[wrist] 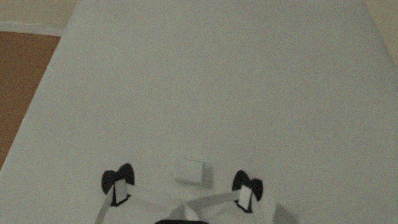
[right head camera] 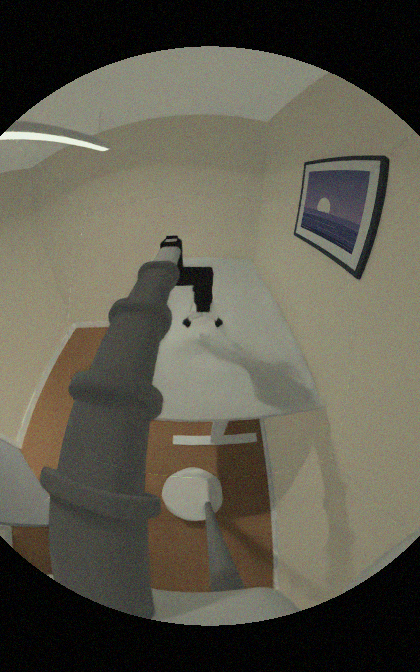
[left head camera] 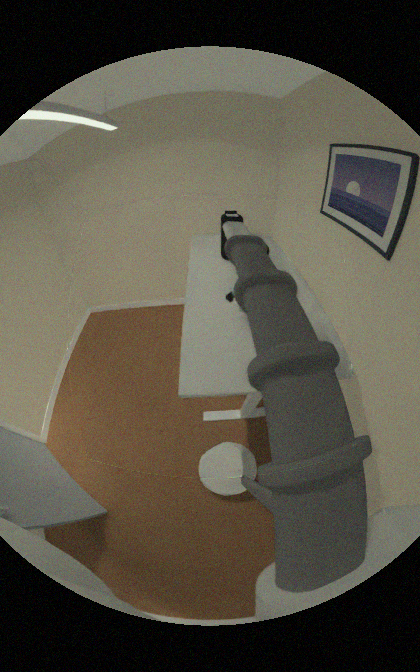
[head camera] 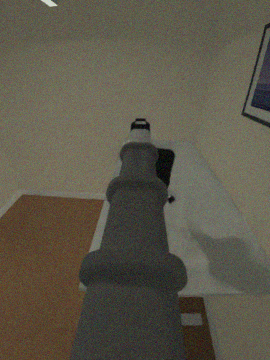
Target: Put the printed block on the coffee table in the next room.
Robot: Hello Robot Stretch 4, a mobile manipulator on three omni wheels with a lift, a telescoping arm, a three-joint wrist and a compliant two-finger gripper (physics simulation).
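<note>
The printed block, small and pale, sits on the white table. In the wrist view it shows between and slightly beyond the two black fingertips, apart from both, with a short shadow on its right. My gripper is open, fingers spread wide and empty, over the table. In the left head view one black fingertip shows beside the arm; the other is hidden. The block cannot be made out clearly in the head views. The coffee table does not show in these views.
My grey arm stretches along the table and hides part of it. A wall with a framed picture runs along the table's right. A pale round disc is near the table's front end. A grey panel is lower left.
</note>
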